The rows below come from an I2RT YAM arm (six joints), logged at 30 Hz.
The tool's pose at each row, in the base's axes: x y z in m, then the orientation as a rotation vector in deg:
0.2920 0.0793 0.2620 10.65 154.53 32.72
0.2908 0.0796 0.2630 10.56 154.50 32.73
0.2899 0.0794 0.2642 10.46 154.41 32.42
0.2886 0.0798 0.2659 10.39 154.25 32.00
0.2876 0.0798 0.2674 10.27 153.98 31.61
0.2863 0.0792 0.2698 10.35 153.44 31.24
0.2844 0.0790 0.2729 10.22 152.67 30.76
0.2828 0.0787 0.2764 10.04 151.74 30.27
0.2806 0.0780 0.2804 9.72 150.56 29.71
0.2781 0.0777 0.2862 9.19 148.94 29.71
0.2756 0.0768 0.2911 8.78 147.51 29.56
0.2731 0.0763 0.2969 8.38 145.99 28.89
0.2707 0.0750 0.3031 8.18 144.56 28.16
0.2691 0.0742 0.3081 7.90 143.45 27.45
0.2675 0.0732 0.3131 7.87 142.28 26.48
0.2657 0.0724 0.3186 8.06 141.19 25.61
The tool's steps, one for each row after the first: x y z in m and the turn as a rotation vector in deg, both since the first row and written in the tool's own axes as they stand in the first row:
0.0008 0.0006 -0.0012 -0.03 -0.02 -0.06
0.0012 0.0009 -0.0026 0.15 -0.16 -0.20
0.0019 0.0019 -0.0044 0.39 -0.40 -0.34
0.0023 0.0025 -0.0061 0.58 -0.74 -0.52
0.0026 0.0029 -0.0089 0.74 -1.34 -0.60
0.0033 0.0039 -0.0123 0.89 -2.17 -0.87
0.0035 0.0050 -0.0160 1.01 -3.16 -1.20
0.0041 0.0059 -0.0205 1.12 -4.38 -1.68
0.0044 0.0079 -0.0265 0.72 -5.89 -2.27
0.0049 0.0090 -0.0319 0.48 -7.25 -2.77
0.0051 0.0108 -0.0380 0.59 -8.81 -3.38
0.0050 0.0120 -0.0446 0.78 -10.32 -3.84
0.0047 0.0133 -0.0498 1.02 -11.51 -4.31
0.0043 0.0144 -0.0550 1.47 -12.83 -4.66
0.0039 0.0158 -0.0606 1.91 -14.08 -4.82

